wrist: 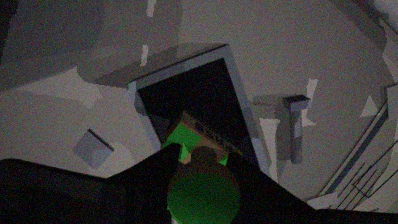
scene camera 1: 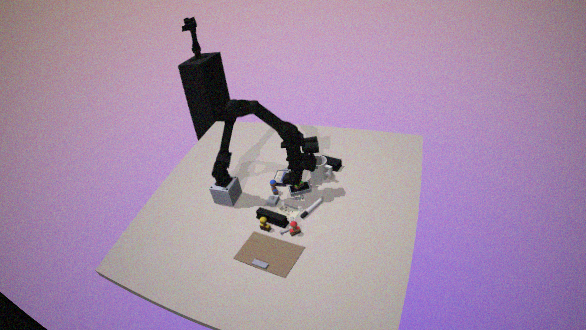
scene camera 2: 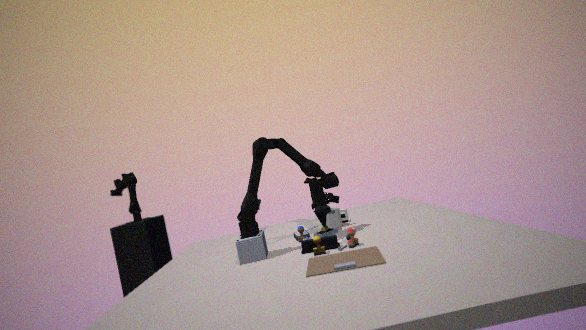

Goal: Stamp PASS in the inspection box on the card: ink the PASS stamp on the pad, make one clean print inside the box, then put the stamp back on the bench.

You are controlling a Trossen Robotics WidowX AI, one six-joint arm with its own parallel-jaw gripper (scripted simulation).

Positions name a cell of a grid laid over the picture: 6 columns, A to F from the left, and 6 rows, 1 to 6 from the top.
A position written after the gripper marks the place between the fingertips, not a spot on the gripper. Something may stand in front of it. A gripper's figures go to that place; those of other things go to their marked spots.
Scene:
The gripper (wrist: D5): 12 cm from the lens. A black ink pad (wrist: D3) is 13 cm from the lens.

